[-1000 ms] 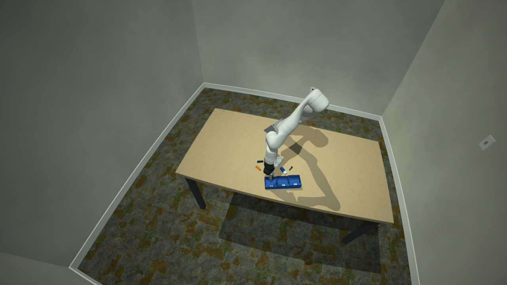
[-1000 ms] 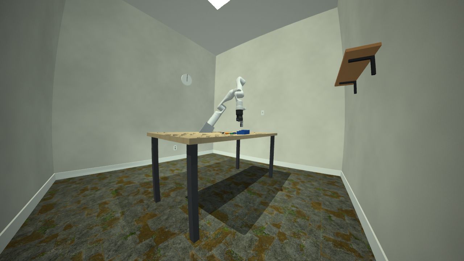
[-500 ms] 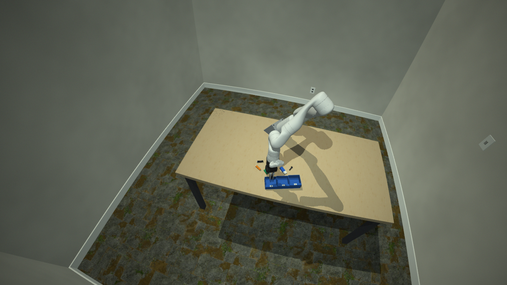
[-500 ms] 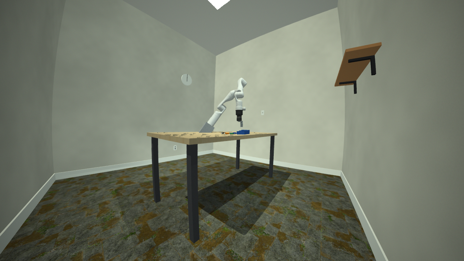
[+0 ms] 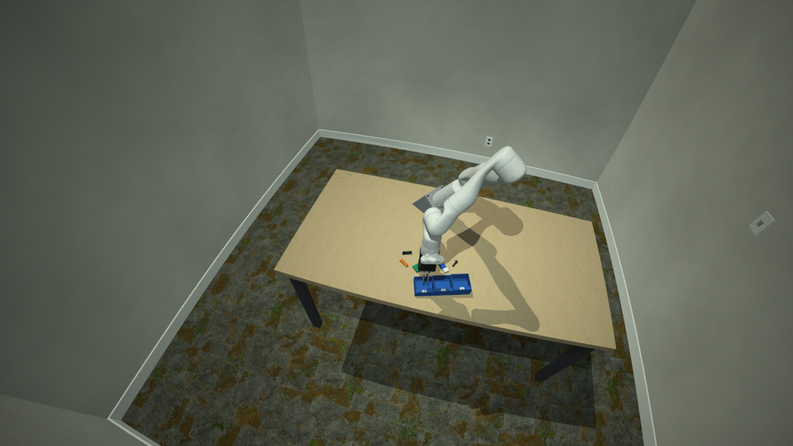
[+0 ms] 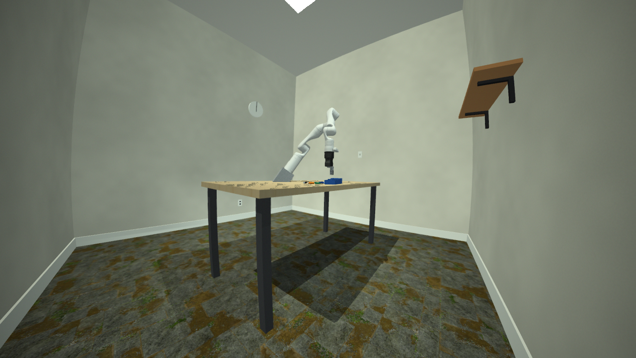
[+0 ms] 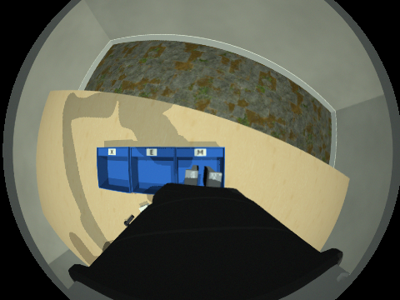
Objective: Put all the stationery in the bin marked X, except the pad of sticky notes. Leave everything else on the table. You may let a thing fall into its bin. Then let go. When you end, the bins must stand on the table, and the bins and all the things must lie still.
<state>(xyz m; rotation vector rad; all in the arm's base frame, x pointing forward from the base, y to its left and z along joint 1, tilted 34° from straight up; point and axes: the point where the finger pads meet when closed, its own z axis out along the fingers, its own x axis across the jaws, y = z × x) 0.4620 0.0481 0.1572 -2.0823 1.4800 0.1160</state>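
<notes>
My gripper is now 70 mm to the right of the blue bin, 70 mm above it and 40 mm past it. From my hand the other things lie so: green pad: 90 mm below, 90 mm behind, 70 mm to the right; small orange item: 140 mm to the right, 80 mm below, 80 mm behind; eraser: 140 mm behind, 80 mm below, 40 mm to the left.
</notes>
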